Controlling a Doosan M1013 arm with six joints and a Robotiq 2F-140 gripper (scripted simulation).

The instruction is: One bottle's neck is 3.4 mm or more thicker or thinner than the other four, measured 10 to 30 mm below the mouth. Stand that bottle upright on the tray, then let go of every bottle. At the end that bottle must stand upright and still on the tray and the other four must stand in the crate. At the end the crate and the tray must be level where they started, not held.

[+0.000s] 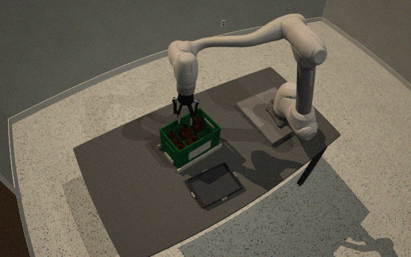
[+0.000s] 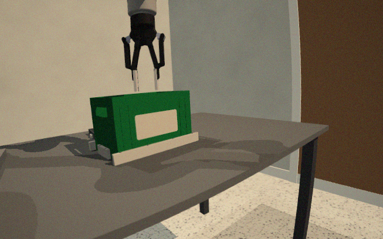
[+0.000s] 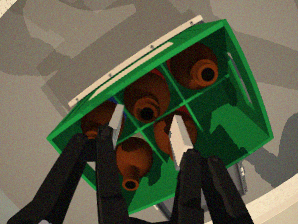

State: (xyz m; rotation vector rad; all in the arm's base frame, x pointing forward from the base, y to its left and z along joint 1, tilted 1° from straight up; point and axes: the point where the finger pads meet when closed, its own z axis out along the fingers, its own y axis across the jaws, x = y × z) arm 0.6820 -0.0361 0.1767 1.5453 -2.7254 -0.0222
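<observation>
The crate is 130 mm below my hand, 40 mm to the left of it and 10 mm behind it. The rest, counted from my hand: bottle 130 mm below, 100 mm to the left, 60 mm ahead; then black tray 320 mm to the left, 200 mm below, 40 mm behind.
</observation>
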